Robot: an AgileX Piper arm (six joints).
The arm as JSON. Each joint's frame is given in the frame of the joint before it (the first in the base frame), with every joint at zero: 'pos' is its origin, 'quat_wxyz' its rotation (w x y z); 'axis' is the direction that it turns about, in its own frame. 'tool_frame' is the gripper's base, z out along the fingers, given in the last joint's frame.
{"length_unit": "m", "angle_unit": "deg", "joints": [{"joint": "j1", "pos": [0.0, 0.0, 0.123], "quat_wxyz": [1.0, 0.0, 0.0, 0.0], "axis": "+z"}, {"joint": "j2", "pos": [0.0, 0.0, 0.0], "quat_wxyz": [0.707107, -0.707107, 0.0, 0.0], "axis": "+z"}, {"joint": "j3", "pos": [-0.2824, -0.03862, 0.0], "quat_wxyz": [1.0, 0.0, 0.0, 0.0], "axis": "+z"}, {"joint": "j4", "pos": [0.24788, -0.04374, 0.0], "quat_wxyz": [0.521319, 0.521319, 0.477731, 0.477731], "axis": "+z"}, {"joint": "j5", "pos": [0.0, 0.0, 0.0], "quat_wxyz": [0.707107, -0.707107, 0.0, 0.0], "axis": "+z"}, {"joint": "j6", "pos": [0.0, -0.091, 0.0], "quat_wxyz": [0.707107, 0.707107, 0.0, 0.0], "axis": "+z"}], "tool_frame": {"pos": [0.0, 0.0, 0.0], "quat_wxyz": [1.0, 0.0, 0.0, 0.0]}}
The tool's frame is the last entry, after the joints.
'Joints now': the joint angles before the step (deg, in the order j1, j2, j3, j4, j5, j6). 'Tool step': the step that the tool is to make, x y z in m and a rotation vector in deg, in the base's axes. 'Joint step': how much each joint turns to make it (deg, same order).
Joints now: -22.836, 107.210, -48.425, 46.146, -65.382, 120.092
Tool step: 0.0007, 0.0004, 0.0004, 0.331, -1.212, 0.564
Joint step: 0.002, -0.007, 0.008, -0.626, -0.002, 1.514
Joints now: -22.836, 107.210, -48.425, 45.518, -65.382, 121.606
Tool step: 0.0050, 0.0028, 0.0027, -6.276, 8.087, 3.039
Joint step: -0.006, -0.001, -0.020, -4.356, -0.042, -8.117
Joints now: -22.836, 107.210, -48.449, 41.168, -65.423, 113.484
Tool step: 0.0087, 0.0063, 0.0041, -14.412, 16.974, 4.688
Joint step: -0.002, -0.003, 0.013, -7.997, -0.009, -18.243
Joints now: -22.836, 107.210, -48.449, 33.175, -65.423, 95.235
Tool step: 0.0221, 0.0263, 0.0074, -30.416, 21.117, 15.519
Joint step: -0.007, 0.009, -0.009, -24.541, -0.001, -23.273
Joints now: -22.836, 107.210, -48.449, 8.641, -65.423, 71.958
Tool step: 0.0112, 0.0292, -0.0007, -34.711, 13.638, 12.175
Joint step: -0.002, -0.007, 0.002, -21.801, 0.004, -24.878
